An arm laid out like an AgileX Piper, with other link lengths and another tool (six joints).
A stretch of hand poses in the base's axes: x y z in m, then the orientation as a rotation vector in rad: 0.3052 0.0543 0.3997 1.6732 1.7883 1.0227; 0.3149 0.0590 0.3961 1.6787 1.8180 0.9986; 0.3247 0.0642 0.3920 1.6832 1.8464 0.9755; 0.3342 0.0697 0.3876 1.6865 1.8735 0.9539; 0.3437 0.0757 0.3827 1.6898 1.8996 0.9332; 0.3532 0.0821 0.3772 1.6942 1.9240 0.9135; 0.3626 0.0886 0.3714 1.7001 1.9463 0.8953; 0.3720 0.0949 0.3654 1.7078 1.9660 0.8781; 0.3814 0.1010 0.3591 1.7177 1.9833 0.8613; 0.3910 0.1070 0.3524 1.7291 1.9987 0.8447; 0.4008 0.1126 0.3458 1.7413 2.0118 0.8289; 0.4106 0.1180 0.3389 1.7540 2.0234 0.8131
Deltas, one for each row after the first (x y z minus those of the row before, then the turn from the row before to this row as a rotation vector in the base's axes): 0.0097 0.0047 -0.0036 -0.0111 0.0255 0.0110; 0.0098 0.0052 -0.0041 -0.0107 0.0241 0.0108; 0.0095 0.0055 -0.0044 -0.0100 0.0224 0.0108; 0.0095 0.0060 -0.0049 -0.0092 0.0217 0.0105; 0.0095 0.0064 -0.0055 -0.0079 0.0213 0.0093; 0.0094 0.0065 -0.0058 -0.0063 0.0207 0.0079; 0.0094 0.0063 -0.0060 -0.0049 0.0202 0.0060; 0.0094 0.0061 -0.0063 -0.0038 0.0201 0.0039; 0.0096 0.0060 -0.0067 -0.0031 0.0198 0.0023; 0.0098 0.0056 -0.0066 -0.0024 0.0188 0.0008; 0.0098 0.0054 -0.0069 -0.0023 0.0183 -0.0003
